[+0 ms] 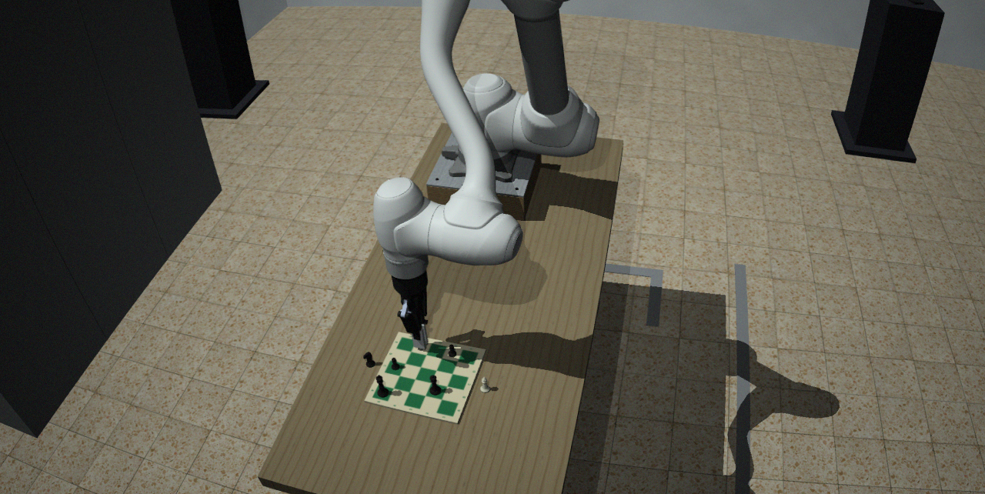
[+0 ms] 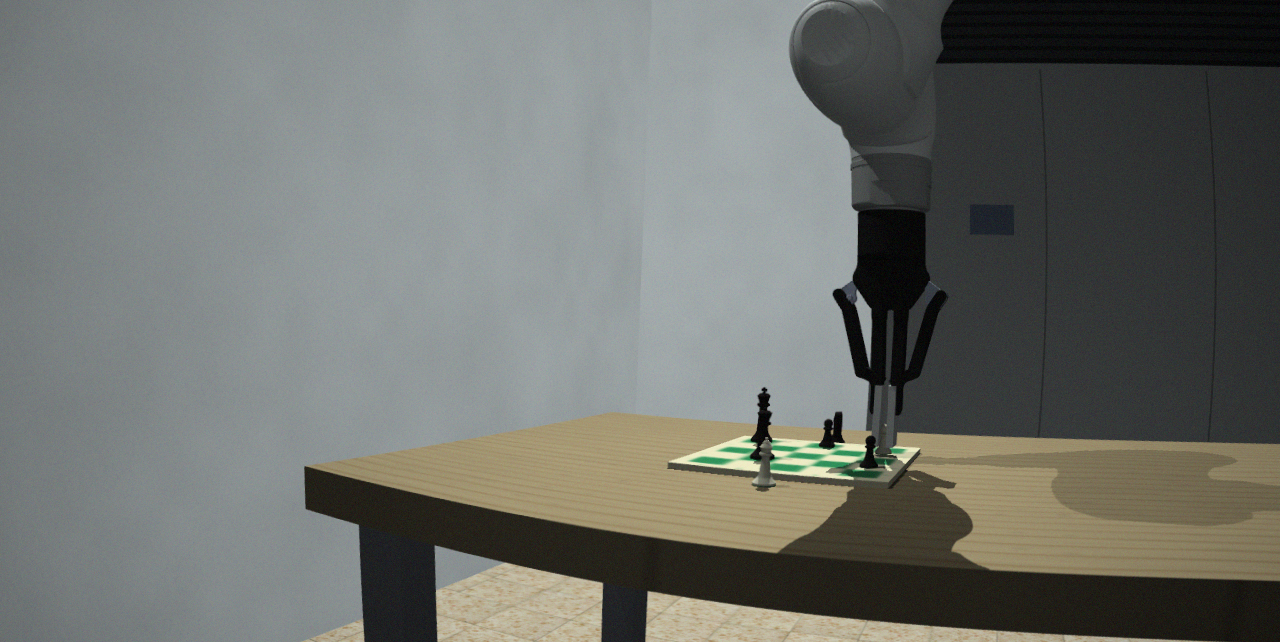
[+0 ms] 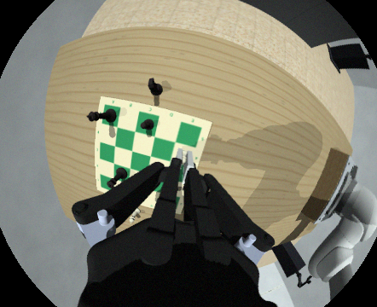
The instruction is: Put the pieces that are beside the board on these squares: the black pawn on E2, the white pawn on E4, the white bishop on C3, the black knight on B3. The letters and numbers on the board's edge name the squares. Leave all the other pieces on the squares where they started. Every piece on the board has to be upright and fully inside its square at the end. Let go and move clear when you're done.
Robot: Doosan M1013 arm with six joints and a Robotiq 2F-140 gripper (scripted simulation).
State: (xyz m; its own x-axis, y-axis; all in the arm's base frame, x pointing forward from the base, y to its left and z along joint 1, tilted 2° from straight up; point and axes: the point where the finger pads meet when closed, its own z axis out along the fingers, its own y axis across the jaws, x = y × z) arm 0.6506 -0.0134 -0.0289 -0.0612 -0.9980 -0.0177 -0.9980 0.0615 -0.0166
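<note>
Right now my hand is 30 mm above the white pawn. The rest, counted from my hand: white bishop 170 mm to the left, 90 mm ahead, 30 mm below; black knight 110 mm to the right, 70 mm ahead, 30 mm below; green-and-cream chessboard 80 mm ahead, 50 mm below, 30 mm to the left.
</note>
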